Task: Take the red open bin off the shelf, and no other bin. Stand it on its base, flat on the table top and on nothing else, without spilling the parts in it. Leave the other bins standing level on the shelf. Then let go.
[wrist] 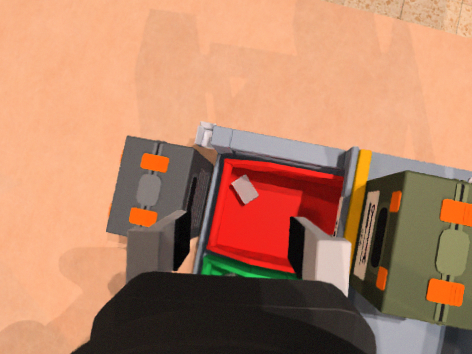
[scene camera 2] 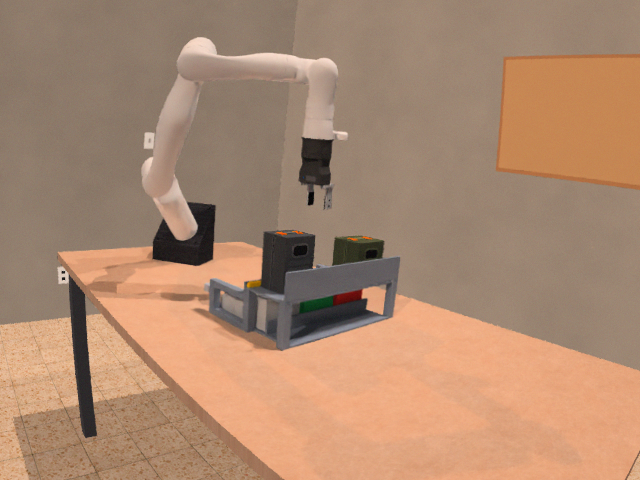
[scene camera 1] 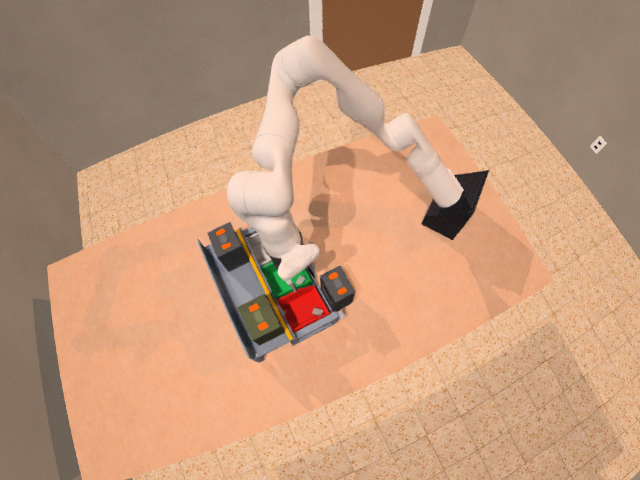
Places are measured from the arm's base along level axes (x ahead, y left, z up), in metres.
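Pixels of known places: gripper, between the fingertips: (wrist: 239,234) (scene camera 2: 318,206) (scene camera 1: 303,281); arm's base, origin of its link: (scene camera 2: 185,229) (scene camera 1: 449,197).
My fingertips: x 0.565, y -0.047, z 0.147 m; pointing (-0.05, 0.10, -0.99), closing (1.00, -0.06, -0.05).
Ahead of a thing's pixels: the offset from my fingertips to its top centre. "pt": to the spot under its first point. Level surfaces: height alone.
The red open bin @(pt dx +0.014, dy -0.017, dz -0.250 m) (scene camera 1: 301,304) (scene camera 2: 348,297) (wrist: 260,220) sits in the end bay of the grey shelf (scene camera 1: 225,299) (scene camera 2: 341,279) (wrist: 280,146); one small grey part @(dx -0.008, dy +0.035, dz -0.235 m) (scene camera 1: 317,311) (wrist: 245,190) shows in it. The green bin @(pt dx +0.027, dy -0.116, dz -0.249 m) (scene camera 1: 278,283) (scene camera 2: 316,304) (wrist: 212,266) is beside it, partly hidden by the gripper. A whitish bin @(pt dx +0.005, dy -0.254, dz -0.249 m) (scene camera 1: 258,248) (scene camera 2: 231,304) is at the other end. My gripper (scene camera 2: 319,199) (wrist: 239,234) is open and empty, well above the shelf. In the wrist view its fingers flank the lower part of the red bin. The arm mostly hides it in scene camera 1.
A dark case @(dx -0.088, dy +0.030, dz -0.127 m) (scene camera 1: 337,288) (wrist: 148,190) stands on the table @(dz -0.258 m) (scene camera 1: 155,382) (scene camera 2: 439,382) (wrist: 75,100) close before the red bin's front. An olive case @(dx +0.139, dy -0.018, dz -0.060 m) (scene camera 1: 261,320) (scene camera 2: 357,251) (wrist: 452,252) and another dark case @(dx +0.087, dy -0.243, dz -0.035 m) (scene camera 1: 227,245) (scene camera 2: 279,258) stand on the shelf's upper deck, behind a yellow strip (scene camera 1: 264,284) (wrist: 358,200).
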